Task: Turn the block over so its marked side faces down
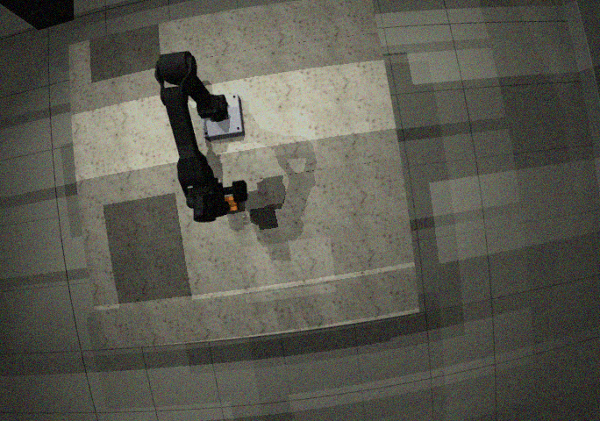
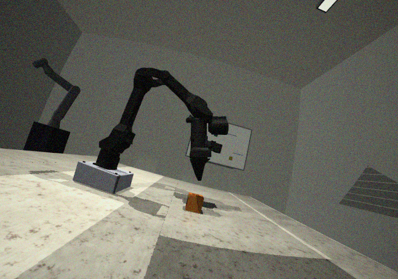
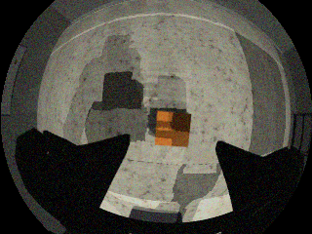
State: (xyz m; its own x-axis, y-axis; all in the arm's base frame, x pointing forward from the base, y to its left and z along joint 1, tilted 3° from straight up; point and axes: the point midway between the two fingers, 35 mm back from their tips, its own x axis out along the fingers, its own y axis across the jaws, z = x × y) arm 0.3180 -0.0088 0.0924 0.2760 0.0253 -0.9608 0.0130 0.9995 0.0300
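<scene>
My gripper tip is now 10 mm past the orange block and 80 mm above it.
</scene>
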